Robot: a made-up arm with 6 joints.
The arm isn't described. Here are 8 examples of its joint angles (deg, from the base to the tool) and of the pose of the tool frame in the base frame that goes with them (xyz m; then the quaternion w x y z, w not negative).
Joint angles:
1: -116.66 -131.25 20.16 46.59 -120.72 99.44
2: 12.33 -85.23 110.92 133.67 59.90 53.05
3: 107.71 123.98 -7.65 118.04 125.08 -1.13
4: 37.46 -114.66 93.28 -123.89 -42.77 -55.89
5: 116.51 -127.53 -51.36 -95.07 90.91 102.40
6: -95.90 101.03 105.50 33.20 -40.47 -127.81
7: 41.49 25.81 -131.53 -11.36 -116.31 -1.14
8: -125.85 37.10 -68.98 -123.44 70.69 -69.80
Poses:
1: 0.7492 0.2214 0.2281 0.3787 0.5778 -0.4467 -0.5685
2: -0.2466 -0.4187 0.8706 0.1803 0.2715 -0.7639 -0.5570
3: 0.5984 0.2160 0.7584 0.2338 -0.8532 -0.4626 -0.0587
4: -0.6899 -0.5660 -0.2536 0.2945 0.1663 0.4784 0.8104
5: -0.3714 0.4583 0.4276 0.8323 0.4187 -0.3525 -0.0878
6: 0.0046 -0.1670 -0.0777 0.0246 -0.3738 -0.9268 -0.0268
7: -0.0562 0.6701 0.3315 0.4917 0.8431 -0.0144 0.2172
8: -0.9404 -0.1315 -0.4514 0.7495 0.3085 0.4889 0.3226
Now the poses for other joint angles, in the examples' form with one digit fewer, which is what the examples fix.
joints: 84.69 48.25 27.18 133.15 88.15 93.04
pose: 0.326 0.263 0.785 0.811 0.549 -0.146 0.141
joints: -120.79 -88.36 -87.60 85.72 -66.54 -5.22
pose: -0.651 0.136 0.521 0.735 0.035 0.673 -0.070
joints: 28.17 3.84 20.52 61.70 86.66 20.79
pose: -0.923 -0.218 0.656 0.297 -0.449 0.803 -0.256
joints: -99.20 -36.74 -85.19 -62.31 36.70 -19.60
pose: 0.416 -0.502 -0.328 0.547 -0.313 0.012 0.776
